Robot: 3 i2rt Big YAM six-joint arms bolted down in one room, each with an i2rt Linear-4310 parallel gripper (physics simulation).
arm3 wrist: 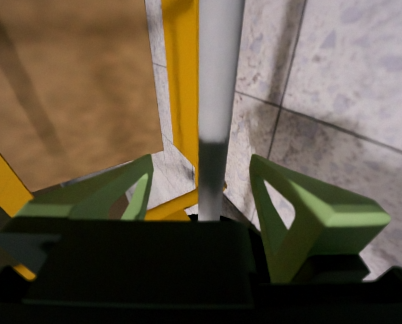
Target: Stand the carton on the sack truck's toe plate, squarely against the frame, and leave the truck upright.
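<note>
The sack truck's yellow frame (182, 85) runs down the upper middle of the arm3 wrist view, with more yellow parts low in the middle and at the left edge. A grey round bar (215, 90) runs alongside it and passes between the fingers of the arm3 gripper (201, 156). The arm3 gripper is open, with a gap on each side of the bar. The brown carton (80, 95) fills the upper left, to the left of the yellow frame, with a narrow strip of floor showing between them. The carton's contact with the toe plate cannot be made out. The arm1 and arm2 grippers do not show.
The pale speckled tile floor (345, 75) with dark joint lines shows at the right and below the frame. Soft shadows fall across the tiles and the carton. The dark gripper body hides the bottom of the view.
</note>
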